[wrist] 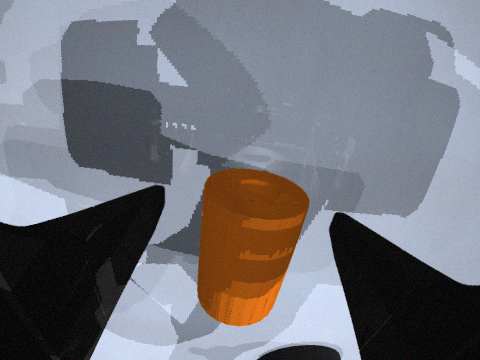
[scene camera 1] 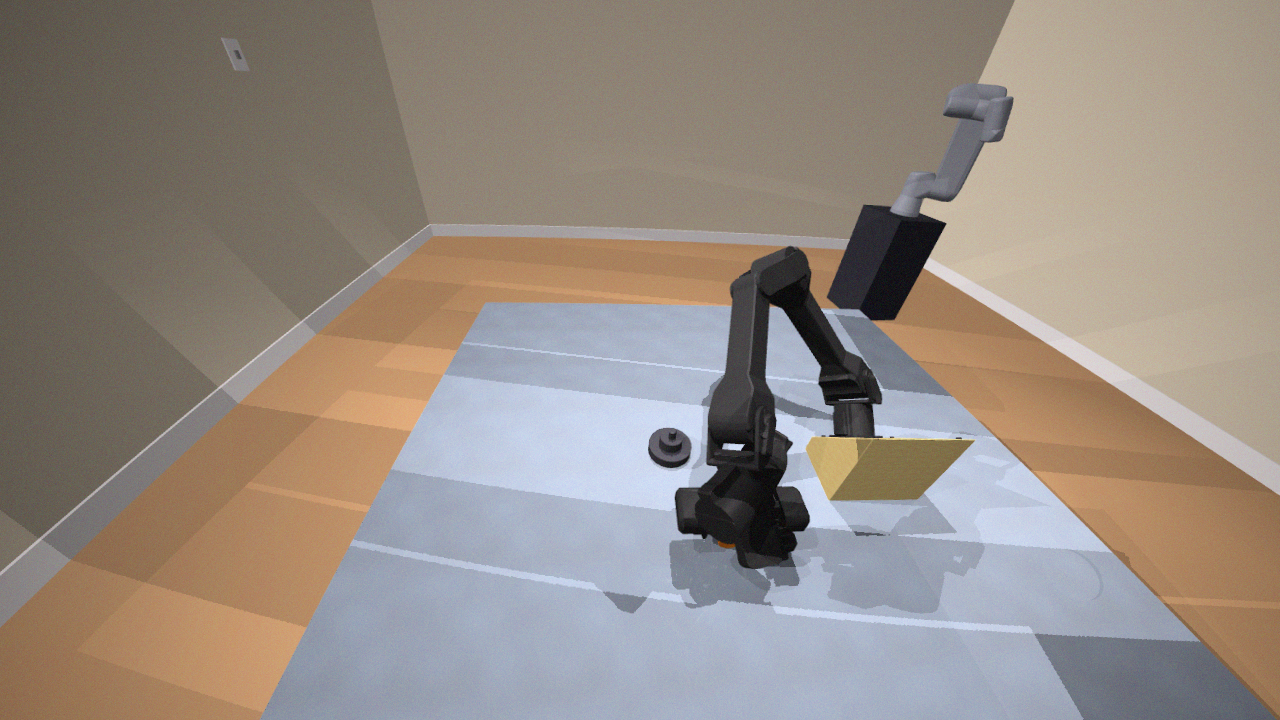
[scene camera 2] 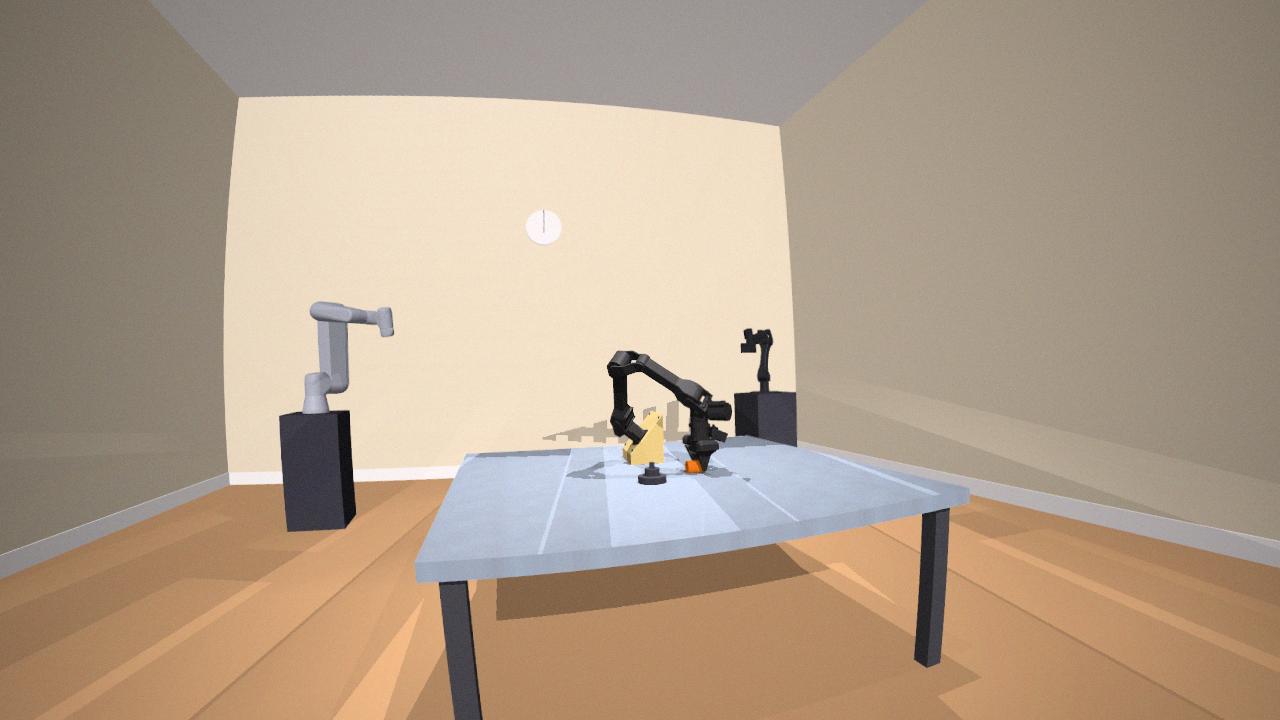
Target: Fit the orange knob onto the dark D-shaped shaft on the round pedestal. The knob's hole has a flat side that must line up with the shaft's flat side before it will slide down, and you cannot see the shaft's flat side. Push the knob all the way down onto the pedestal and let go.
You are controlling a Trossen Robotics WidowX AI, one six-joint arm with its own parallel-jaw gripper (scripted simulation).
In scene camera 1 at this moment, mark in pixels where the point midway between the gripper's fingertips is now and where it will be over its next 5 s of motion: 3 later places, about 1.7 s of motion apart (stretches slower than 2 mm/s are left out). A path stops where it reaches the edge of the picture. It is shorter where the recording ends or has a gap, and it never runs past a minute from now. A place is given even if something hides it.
The gripper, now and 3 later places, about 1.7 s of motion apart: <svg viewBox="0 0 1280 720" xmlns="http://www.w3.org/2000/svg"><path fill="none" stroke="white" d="M728 535L728 515L739 476L728 468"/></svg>
